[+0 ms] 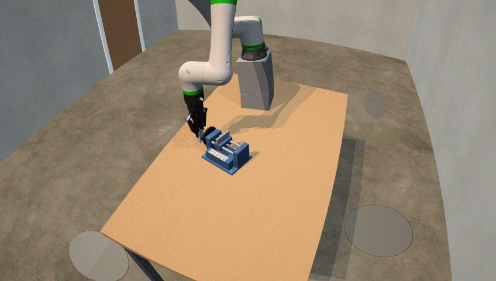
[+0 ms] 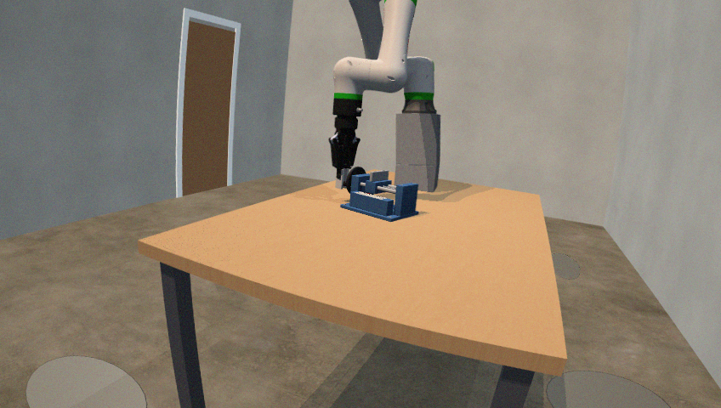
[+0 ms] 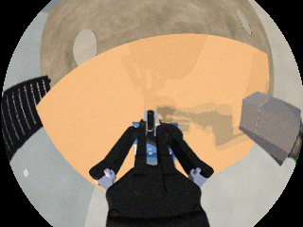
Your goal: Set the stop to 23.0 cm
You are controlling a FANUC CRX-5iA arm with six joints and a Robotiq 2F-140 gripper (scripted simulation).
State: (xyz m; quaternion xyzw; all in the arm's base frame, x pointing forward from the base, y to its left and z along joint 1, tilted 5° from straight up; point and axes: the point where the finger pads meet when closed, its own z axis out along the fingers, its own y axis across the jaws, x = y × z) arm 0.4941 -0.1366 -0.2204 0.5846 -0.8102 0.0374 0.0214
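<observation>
The grey stop plate lies 13 cm to the left of my hand, 2 cm ahead of it and 1 cm above it. Round my hand: black handwheel: 2 cm to the left, 1 cm below.
</observation>
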